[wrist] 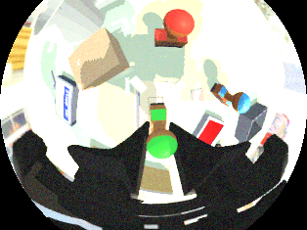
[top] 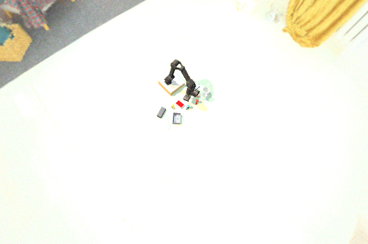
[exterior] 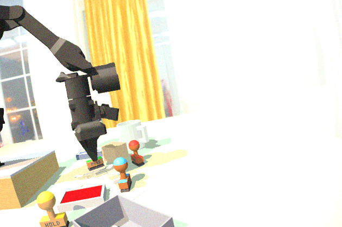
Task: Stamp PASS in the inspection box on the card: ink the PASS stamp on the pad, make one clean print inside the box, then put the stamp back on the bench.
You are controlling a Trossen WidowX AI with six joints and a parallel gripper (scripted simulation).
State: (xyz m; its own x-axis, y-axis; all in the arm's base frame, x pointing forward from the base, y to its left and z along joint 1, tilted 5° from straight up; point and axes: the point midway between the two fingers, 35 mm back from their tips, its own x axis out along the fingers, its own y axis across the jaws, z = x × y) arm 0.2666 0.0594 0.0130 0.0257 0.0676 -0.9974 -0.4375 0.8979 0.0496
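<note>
Right now my gripper tip is 40 mm above the pale paper card. Round my gripper tip: green-topped pass stamp: right at my gripper tip; then red-knobbed stamp: 100 mm ahead, 40 mm to the left, 20 mm below; then cardboard box: 100 mm to the left, 30 mm ahead, 20 mm below.
</note>
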